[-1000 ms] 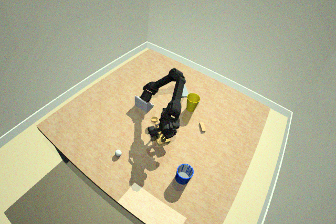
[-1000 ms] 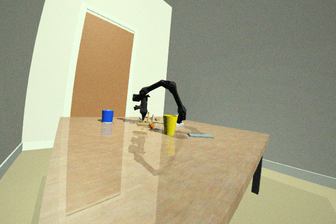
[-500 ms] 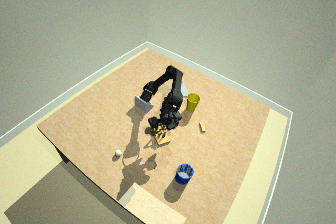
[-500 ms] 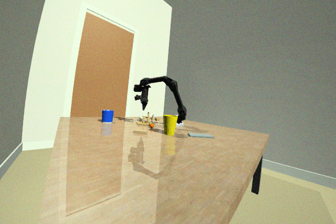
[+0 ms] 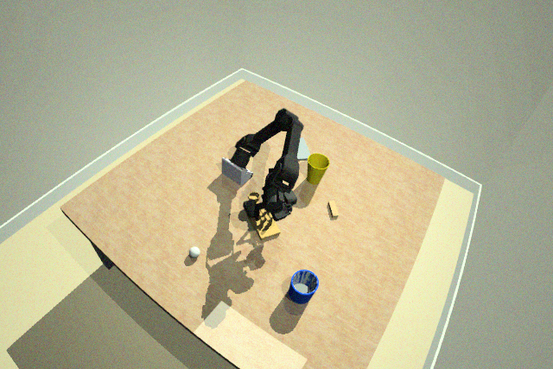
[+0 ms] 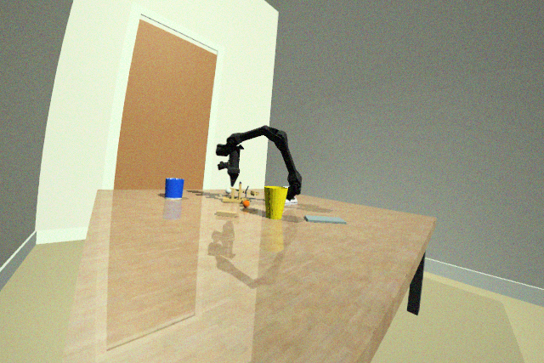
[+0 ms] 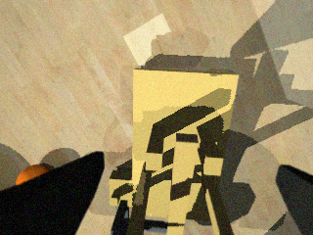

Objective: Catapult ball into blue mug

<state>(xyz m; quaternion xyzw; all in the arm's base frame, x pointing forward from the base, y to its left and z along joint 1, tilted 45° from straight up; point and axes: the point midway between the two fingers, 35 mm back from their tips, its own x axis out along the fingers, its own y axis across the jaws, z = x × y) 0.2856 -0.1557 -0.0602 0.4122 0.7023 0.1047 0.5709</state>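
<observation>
Right now the orange ball is 15 cm to the left of my gripper tip and 7 cm below it. The rest, counted from my gripper tip: wooden catapult (6 cm behind, 5 cm to the left, 3 cm below); then white ball (12 cm behind, 27 cm to the right, 6 cm below); then blue mug (26 cm ahead, 14 cm to the right, 6 cm below).
</observation>
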